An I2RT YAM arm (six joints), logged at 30 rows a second.
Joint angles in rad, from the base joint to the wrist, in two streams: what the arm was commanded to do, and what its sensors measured. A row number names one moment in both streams.
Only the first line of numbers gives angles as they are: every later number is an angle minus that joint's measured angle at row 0.
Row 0, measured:
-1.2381, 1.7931, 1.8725, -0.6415, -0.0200, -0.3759
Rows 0 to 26, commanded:
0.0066, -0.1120, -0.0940, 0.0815, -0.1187, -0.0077
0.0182, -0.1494, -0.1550, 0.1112, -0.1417, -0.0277
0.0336, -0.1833, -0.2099, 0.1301, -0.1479, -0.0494
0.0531, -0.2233, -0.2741, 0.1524, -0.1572, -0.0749
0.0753, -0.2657, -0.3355, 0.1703, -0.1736, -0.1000
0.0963, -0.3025, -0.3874, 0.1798, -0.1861, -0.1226
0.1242, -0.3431, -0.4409, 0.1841, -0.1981, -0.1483
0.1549, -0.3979, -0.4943, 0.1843, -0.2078, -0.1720
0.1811, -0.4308, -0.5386, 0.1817, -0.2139, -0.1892
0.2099, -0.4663, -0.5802, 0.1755, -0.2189, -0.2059
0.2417, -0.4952, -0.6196, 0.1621, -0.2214, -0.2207
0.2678, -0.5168, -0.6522, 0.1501, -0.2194, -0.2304
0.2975, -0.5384, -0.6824, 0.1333, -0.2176, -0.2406
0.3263, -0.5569, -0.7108, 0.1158, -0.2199, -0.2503
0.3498, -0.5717, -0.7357, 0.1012, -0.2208, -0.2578
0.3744, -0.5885, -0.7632, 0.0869, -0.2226, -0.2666
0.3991, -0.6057, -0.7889, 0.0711, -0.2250, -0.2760
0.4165, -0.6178, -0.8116, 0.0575, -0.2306, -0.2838
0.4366, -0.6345, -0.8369, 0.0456, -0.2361, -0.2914
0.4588, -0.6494, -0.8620, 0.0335, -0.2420, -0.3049
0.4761, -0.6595, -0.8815, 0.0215, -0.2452, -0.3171
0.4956, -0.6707, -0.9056, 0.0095, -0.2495, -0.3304
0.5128, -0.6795, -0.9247, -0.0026, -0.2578, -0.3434
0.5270, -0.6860, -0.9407, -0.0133, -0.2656, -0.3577
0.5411, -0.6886, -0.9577, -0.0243, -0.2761, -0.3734
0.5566, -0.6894, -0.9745, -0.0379, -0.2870, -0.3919
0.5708, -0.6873, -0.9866, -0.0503, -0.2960, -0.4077
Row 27, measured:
0.5432, -0.6618, -0.9671, 0.0000, -0.2285, -0.3350
